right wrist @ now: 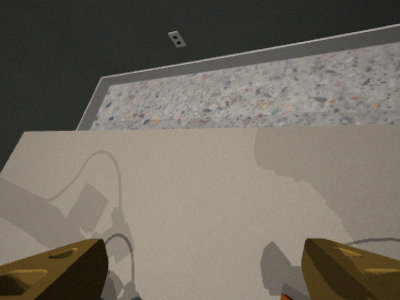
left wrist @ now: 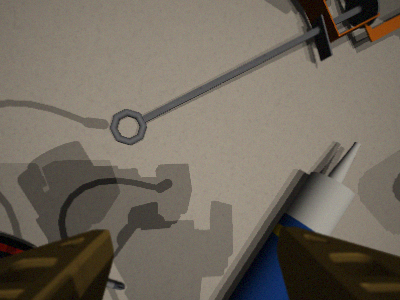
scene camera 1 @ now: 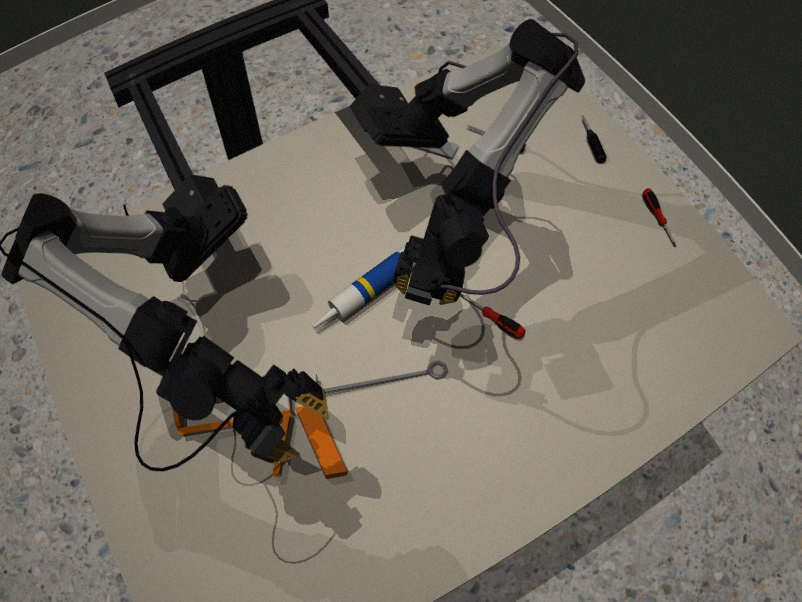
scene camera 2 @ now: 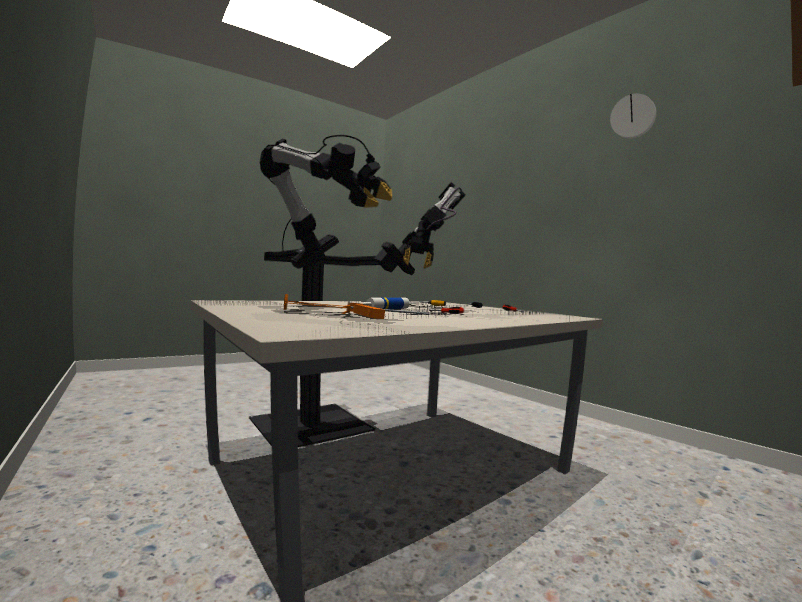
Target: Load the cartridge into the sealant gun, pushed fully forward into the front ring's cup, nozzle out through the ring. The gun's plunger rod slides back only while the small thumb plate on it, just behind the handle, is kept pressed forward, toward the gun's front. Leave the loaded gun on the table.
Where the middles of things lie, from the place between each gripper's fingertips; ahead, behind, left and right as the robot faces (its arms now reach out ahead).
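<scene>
My left gripper (scene camera 1: 422,297) is 30 mm to the left of the cartridge (scene camera 1: 364,289), 150 mm past it and 170 mm above it.
As for my right hand (scene camera 1: 312,436), it is 280 mm to the right of the cartridge and 320 mm past it, and it stands 350 mm above it.
</scene>
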